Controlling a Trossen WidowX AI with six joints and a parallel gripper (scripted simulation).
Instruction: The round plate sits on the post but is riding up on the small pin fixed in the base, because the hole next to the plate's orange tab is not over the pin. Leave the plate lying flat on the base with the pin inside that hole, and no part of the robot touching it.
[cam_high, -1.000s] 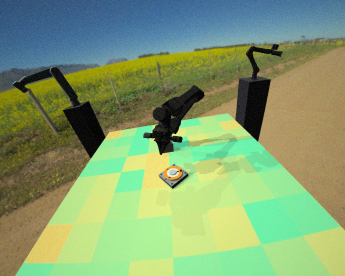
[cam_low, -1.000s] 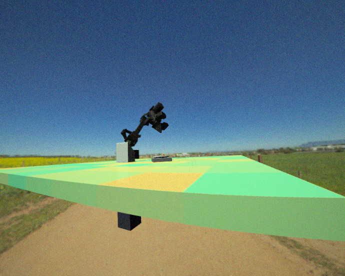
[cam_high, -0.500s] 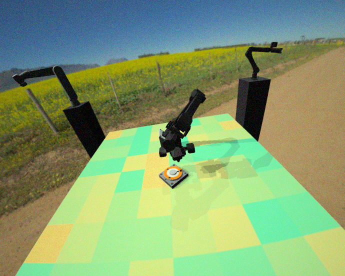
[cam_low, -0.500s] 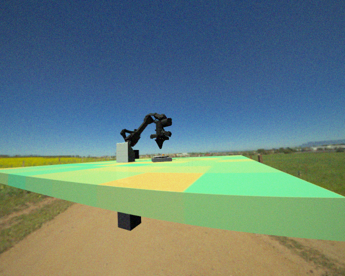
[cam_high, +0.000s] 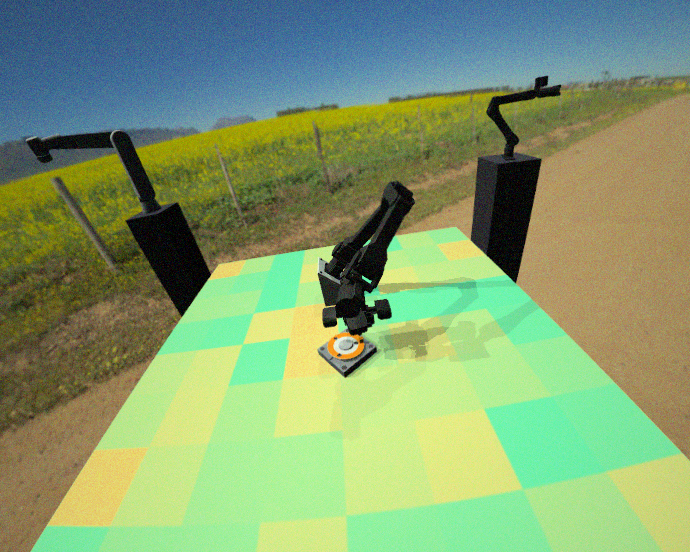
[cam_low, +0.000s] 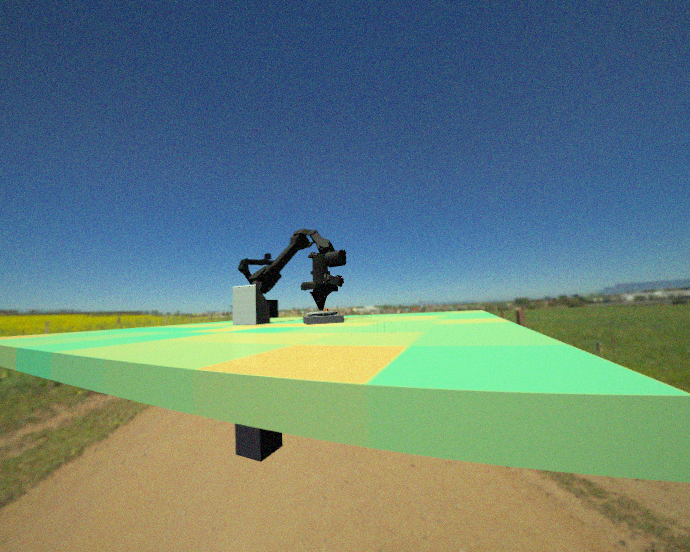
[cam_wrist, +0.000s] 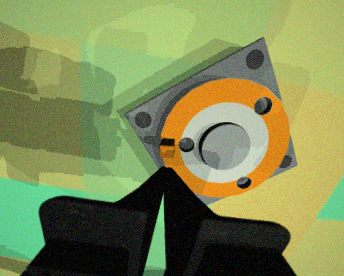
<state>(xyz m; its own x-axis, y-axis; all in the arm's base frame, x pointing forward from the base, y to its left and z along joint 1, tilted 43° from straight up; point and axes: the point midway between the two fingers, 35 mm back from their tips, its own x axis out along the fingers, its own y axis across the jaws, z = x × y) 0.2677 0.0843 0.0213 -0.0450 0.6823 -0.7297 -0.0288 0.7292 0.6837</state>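
My gripper tip is now 40 mm to the left of the base, 30 mm short of it and 20 mm above it.
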